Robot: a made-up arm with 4 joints.
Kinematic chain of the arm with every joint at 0, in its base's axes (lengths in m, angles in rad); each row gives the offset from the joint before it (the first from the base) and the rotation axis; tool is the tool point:
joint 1: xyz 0 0 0.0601 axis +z
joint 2: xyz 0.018 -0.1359 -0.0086 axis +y
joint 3: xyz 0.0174 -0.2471 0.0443 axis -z
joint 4: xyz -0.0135 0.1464 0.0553 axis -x
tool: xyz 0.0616 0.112 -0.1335
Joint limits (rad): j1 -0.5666..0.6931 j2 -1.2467..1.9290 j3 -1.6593..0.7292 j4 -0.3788..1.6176
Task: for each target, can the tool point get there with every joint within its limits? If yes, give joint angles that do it. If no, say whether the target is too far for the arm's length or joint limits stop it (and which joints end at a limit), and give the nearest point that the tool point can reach.
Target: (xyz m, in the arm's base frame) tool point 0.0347 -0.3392 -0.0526
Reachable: yes | joints -0.0854 0.5930 0.4726 1.0986
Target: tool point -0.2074 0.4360 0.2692
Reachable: no: joint limits stop it (at a limit: joint 1, joint 4) | nearest point -0.1886 -0.0492 0.1283 | short by 0.506 m
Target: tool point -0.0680 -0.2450 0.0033
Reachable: yes | joints -0.0826 1.3834 -0.2336 0.8181
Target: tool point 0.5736 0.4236 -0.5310
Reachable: no: too far | nearest point 0.2856 -0.0117 -0.1116 | short by 0.670 m
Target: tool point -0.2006 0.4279 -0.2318
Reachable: no: joint limits stop it (at a limit: joint 1, joint 4) | nearest point -0.1865 -0.0564 -0.0471 | short by 0.519 m
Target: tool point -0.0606 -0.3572 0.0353
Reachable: yes | joints -0.4311 -0.2798 0.0925 1.3710
